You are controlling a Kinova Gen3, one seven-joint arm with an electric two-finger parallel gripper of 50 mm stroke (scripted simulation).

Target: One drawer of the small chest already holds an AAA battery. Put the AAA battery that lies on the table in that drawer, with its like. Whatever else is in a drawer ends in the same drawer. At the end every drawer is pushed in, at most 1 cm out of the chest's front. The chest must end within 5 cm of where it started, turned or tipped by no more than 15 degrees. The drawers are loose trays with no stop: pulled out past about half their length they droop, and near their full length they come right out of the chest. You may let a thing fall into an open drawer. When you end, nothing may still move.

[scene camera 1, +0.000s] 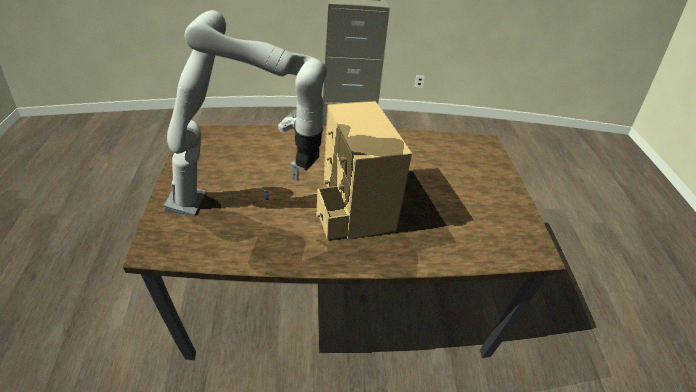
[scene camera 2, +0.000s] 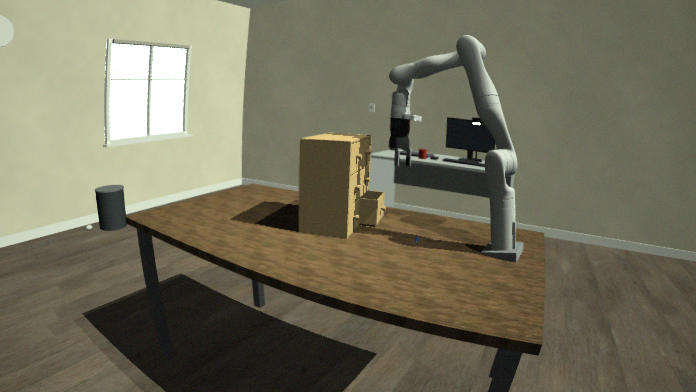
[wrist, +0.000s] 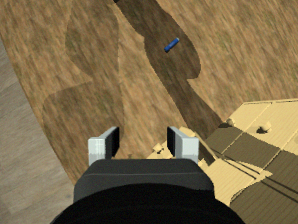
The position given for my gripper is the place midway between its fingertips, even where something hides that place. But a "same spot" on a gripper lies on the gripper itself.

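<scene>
I can see my gripper in scene camera 1 (pixel 299 174), and my gripper is visible in scene camera 2 and in the wrist view too. Looking at my gripper, I find that (scene camera 2: pixel 409 149) and (wrist: pixel 105 146) are the same spot on it.
</scene>
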